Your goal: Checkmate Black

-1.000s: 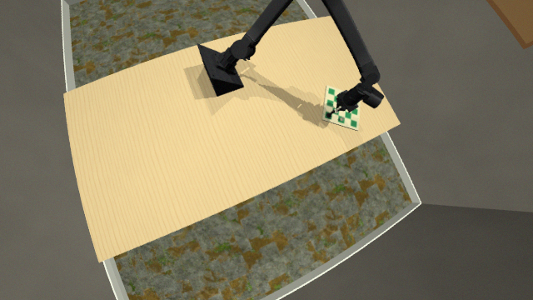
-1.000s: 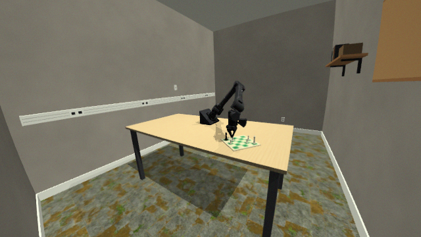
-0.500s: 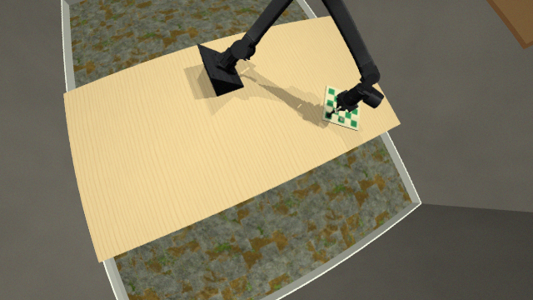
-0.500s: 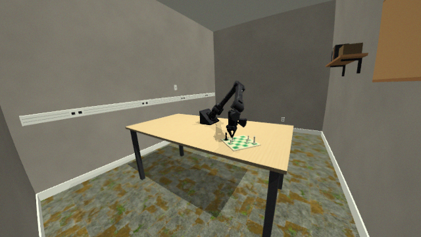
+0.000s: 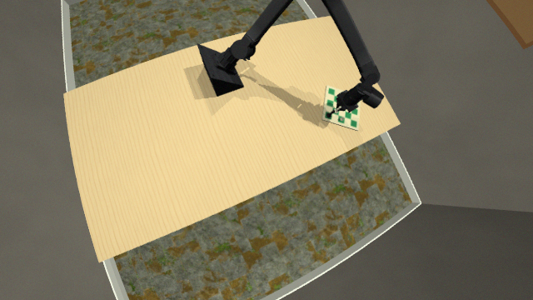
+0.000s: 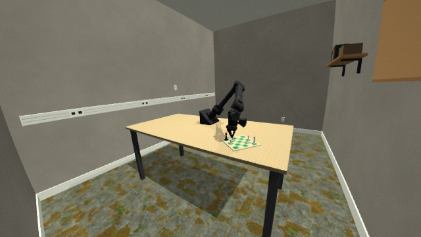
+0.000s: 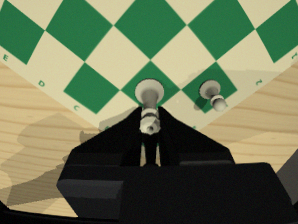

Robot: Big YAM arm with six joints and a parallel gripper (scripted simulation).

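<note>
Right now my hand is 1 cm above the white piece. Round my hand: black piece 5 cm to the right, 1 cm ahead; chessboard 6 cm to the left, 4 cm below, 1 cm behind.
</note>
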